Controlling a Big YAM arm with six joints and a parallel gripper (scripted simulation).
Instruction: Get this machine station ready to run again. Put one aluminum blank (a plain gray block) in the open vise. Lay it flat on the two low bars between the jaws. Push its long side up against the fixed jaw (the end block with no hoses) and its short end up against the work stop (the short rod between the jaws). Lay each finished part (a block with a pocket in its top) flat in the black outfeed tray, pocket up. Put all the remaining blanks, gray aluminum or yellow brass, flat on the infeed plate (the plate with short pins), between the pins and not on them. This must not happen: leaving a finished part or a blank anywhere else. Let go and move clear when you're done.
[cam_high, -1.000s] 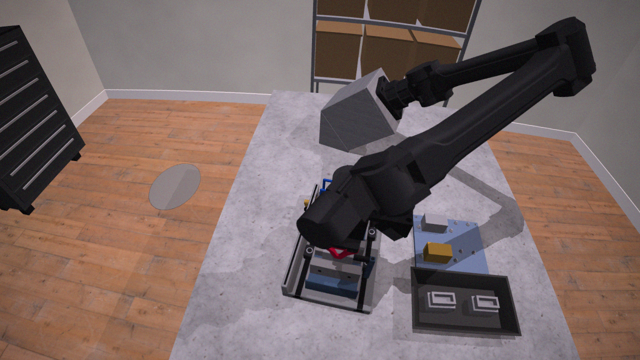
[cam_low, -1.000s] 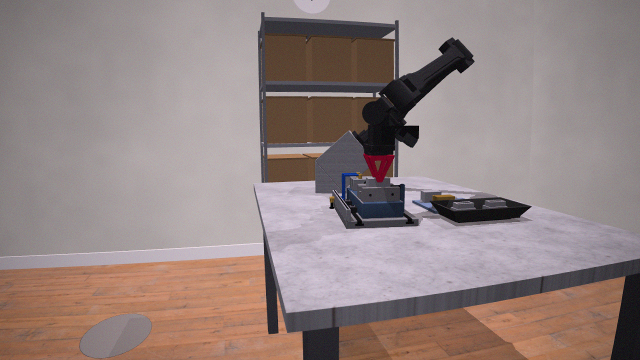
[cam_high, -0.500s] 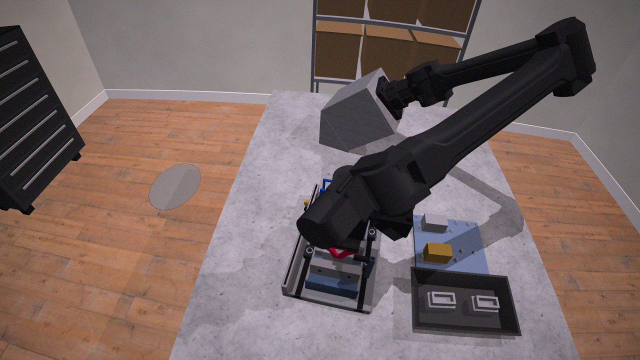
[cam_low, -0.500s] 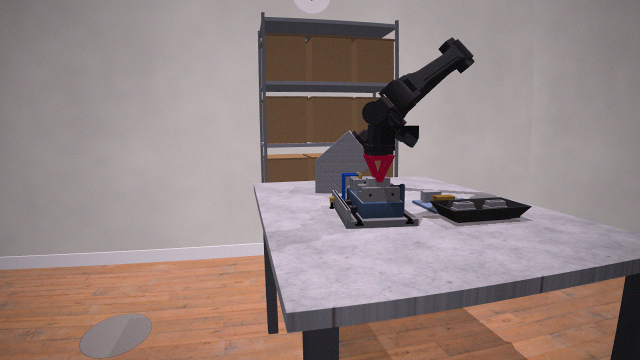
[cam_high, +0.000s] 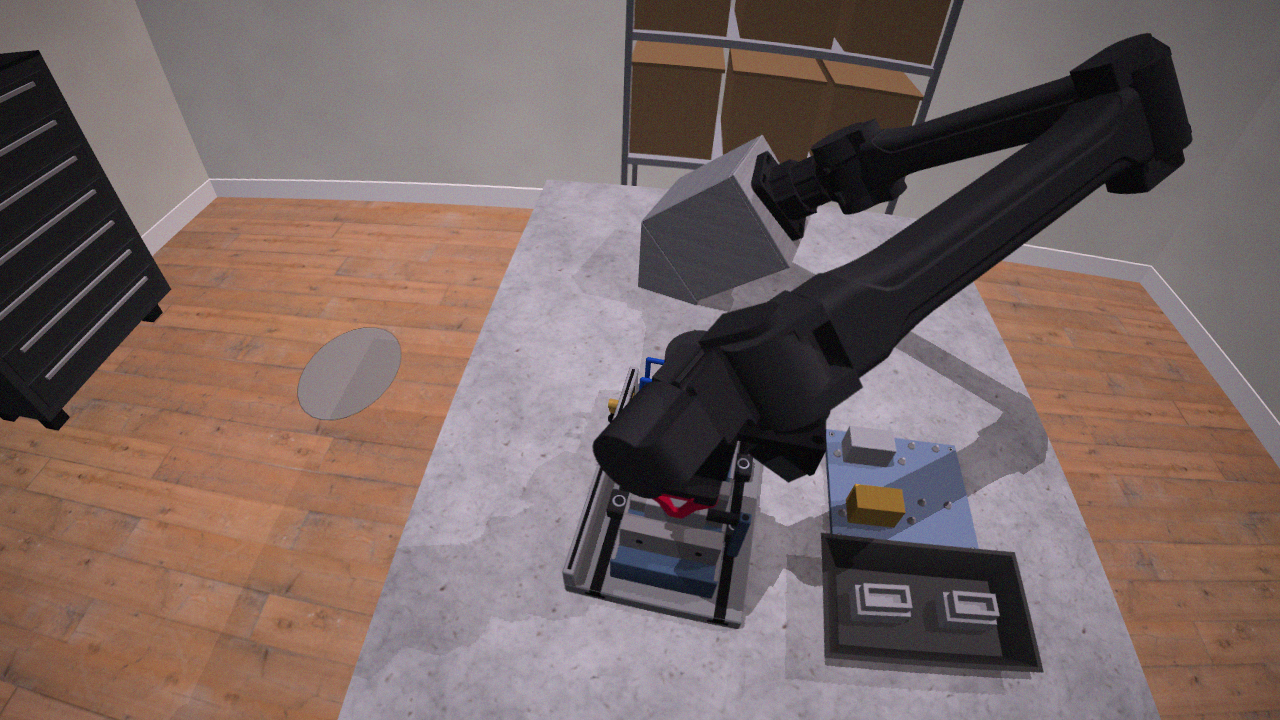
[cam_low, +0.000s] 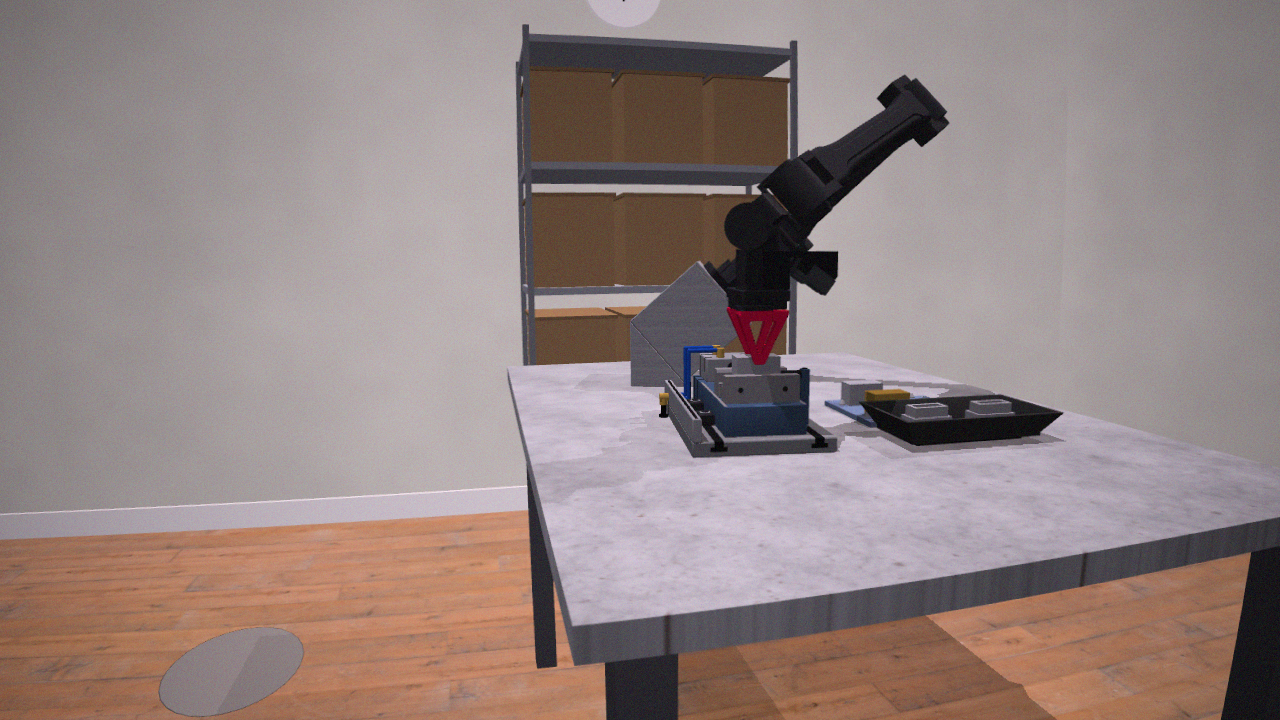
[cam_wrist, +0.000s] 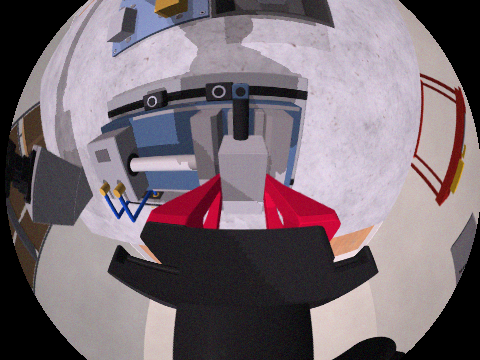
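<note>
Right now the work stop rod is 5 cm to the left of my hand and 3 cm below it. From my hand the other things lie so: yellow brass blank 23 cm to the left, 10 cm behind, 9 cm below; blue infeed plate 27 cm to the left, 15 cm behind, 11 cm below.
</note>
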